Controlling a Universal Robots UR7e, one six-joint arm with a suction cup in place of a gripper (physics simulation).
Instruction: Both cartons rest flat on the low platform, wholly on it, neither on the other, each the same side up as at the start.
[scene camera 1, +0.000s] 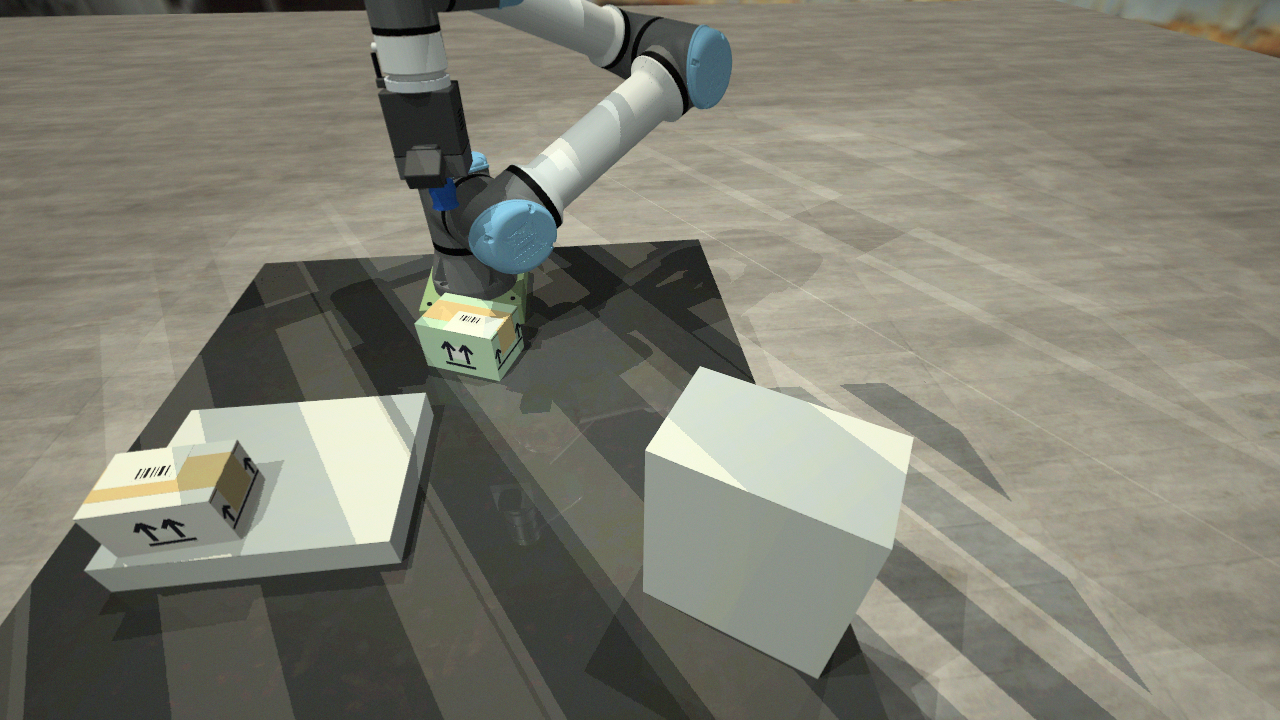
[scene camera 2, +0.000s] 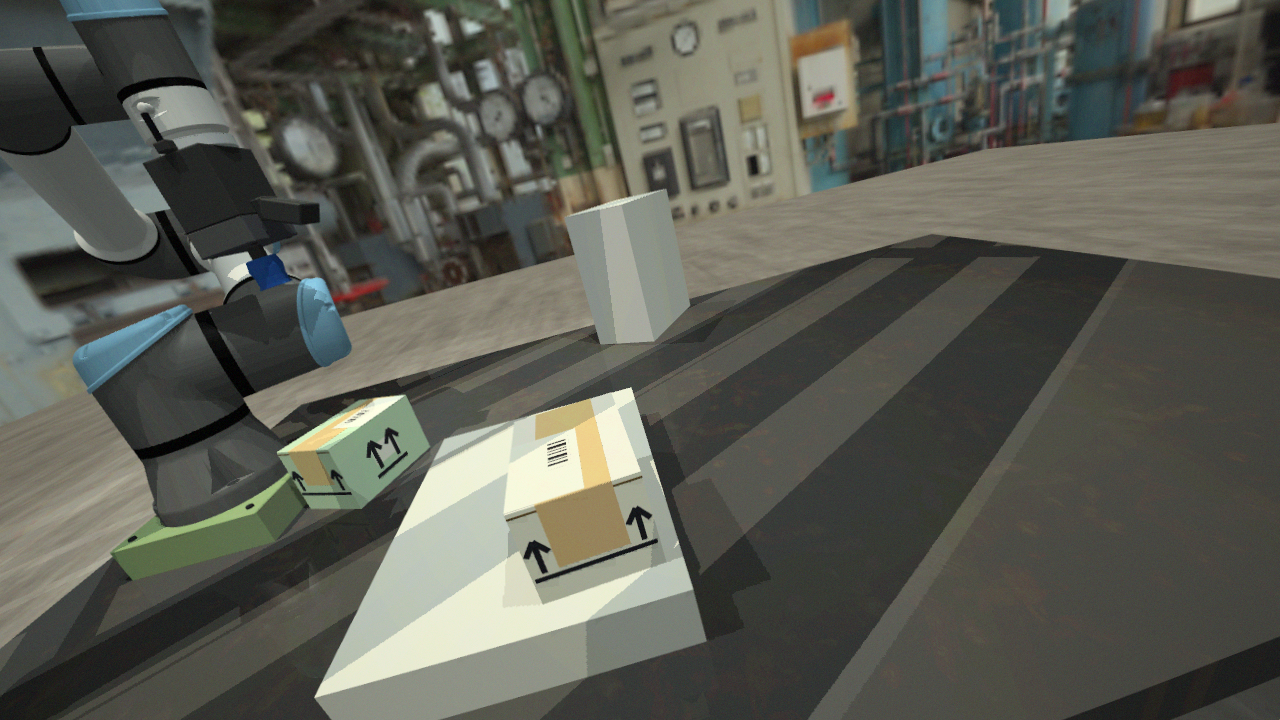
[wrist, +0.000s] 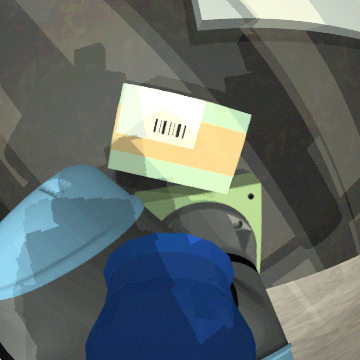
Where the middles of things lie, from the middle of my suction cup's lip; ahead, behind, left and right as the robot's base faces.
Scene:
Right now my suction cup is 26 cm short of the low white platform (scene camera 2: 452, 617), 22 cm to the left of it and 26 cm above it. Round my suction cup: tall white block (scene camera 1: 767, 517) 44 cm ahead, 34 cm to the left, 16 cm below.

